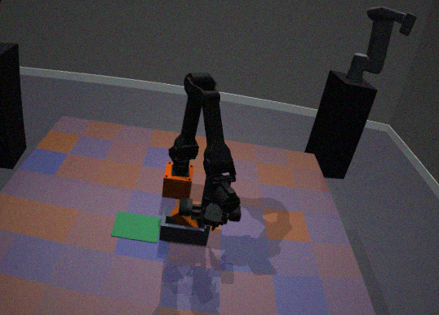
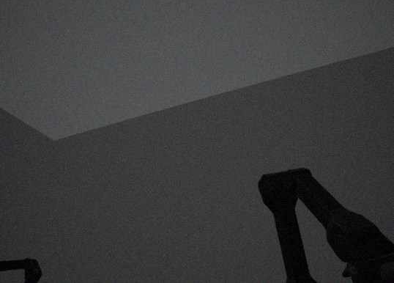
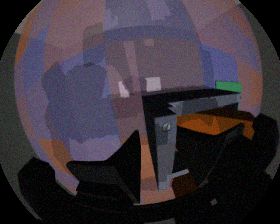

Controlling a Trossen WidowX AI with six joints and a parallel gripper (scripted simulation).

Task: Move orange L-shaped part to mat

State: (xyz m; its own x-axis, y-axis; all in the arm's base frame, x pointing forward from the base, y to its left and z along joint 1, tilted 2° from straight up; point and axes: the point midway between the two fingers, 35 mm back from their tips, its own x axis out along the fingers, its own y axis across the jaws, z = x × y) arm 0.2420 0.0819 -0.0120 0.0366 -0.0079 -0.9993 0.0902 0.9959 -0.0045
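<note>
Right now the orange L-shaped part is 50 mm to the right of my gripper tip, 10 mm behind it and 10 mm above it. Also, from my gripper tip: green mat (220 mm to the right, 50 mm below, 30 mm behind).
</note>
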